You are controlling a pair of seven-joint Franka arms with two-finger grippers.
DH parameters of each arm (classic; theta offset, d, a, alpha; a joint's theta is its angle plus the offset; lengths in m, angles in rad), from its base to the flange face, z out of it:
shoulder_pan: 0 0.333 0 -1.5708
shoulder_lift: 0 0 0 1.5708
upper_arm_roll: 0 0.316 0.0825 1.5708
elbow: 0 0 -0.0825 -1.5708
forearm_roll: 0 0.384 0 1.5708
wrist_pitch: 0 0 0.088 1.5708
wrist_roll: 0 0.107 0 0
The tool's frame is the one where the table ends.
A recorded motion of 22 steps. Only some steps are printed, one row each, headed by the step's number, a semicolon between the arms.
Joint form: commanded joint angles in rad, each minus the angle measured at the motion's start. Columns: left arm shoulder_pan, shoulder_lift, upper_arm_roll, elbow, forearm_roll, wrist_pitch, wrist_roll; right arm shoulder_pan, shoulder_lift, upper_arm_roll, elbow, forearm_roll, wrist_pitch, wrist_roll.
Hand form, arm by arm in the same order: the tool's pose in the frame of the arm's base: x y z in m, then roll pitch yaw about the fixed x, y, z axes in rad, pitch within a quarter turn. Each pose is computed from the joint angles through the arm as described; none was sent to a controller.
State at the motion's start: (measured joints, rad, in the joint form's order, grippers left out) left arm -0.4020 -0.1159 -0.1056 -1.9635 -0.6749 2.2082 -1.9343; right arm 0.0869 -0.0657 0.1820 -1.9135 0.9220 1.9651 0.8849
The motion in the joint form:
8: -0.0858 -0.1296 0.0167 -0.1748 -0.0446 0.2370 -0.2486; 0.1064 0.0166 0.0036 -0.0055 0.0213 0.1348 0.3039
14: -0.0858 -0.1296 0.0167 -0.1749 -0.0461 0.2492 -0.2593; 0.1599 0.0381 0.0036 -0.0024 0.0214 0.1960 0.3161
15: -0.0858 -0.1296 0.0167 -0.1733 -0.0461 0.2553 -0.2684; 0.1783 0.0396 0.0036 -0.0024 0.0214 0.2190 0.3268
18: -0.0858 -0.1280 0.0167 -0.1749 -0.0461 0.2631 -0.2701; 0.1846 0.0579 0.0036 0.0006 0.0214 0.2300 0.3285
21: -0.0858 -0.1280 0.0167 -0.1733 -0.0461 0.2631 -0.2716; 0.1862 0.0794 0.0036 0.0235 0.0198 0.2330 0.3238
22: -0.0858 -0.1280 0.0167 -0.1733 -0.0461 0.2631 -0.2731; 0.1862 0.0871 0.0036 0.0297 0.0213 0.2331 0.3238
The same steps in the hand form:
8: 0.4376 -0.2900 0.5711 -3.0579 0.7778 2.0695; 0.5185 0.2502 0.5523 -2.6830 0.7765 -1.0257
14: 0.4386 -0.2893 0.5723 -3.0548 0.7845 2.0872; 0.5155 0.2746 0.5455 -2.6707 0.7685 -1.0184
15: 0.4391 -0.2891 0.5737 -3.0514 0.7887 2.0997; 0.5130 0.2826 0.5461 -2.6640 0.7666 -1.0198
18: 0.4399 -0.2887 0.5729 -3.0533 0.7904 2.1043; 0.5163 0.2862 0.5379 -2.6771 0.7686 -1.0321
21: 0.4400 -0.2888 0.5737 -3.0528 0.7917 2.1056; 0.5227 0.2891 0.5373 -2.6680 0.7678 -1.0229
22: 0.4400 -0.2888 0.5737 -3.0513 0.7915 2.1078; 0.5248 0.2898 0.5360 -2.6695 0.7708 -1.0245

